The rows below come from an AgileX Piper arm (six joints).
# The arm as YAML. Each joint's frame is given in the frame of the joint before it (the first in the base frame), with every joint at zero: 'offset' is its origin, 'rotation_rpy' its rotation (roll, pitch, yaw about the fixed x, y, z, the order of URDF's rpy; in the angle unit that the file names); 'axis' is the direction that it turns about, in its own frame. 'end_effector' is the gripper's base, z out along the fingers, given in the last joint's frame.
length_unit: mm
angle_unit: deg
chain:
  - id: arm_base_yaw
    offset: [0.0, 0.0, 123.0]
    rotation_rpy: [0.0, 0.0, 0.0]
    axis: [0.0, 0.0, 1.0]
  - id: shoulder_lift
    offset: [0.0, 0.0, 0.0]
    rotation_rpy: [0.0, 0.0, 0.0]
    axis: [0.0, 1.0, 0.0]
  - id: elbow
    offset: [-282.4, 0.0, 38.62]
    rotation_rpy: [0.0, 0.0, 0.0]
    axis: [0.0, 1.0, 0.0]
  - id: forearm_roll
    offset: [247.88, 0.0, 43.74]
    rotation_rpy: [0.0, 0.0, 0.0]
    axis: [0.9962, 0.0, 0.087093]
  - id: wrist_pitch
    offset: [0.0, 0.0, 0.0]
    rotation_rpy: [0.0, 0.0, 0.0]
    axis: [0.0, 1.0, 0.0]
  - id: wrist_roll
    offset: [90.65, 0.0, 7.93]
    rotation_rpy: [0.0, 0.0, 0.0]
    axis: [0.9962, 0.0, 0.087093]
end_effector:
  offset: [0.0, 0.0, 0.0]
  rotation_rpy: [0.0, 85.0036, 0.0]
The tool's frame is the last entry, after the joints.
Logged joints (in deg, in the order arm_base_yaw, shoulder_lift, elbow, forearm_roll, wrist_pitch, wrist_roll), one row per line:
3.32, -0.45, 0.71, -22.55, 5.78, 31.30
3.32, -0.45, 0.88, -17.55, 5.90, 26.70
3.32, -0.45, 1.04, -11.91, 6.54, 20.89
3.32, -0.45, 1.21, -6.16, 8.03, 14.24
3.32, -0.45, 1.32, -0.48, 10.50, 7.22
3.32, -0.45, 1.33, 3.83, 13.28, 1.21
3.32, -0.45, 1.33, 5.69, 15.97, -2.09
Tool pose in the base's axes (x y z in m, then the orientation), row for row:
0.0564, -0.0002, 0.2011, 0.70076, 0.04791, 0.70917, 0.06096
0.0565, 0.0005, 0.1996, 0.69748, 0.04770, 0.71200, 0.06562
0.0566, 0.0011, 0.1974, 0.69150, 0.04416, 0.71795, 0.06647
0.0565, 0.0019, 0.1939, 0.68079, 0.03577, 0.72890, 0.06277
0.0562, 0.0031, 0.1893, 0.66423, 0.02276, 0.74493, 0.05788
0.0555, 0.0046, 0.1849, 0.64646, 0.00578, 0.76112, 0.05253
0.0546, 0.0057, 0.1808, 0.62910, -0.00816, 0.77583, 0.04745
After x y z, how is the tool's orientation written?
As a quaternion, w x y z.
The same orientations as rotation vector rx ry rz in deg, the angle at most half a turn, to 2 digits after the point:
6.11, 90.48, 7.78
6.09, 90.96, 8.38
5.65, 91.94, 8.51
4.60, 93.73, 8.07
2.95, 96.42, 7.49
0.75, 99.21, 6.85
-1.07, 101.84, 6.23

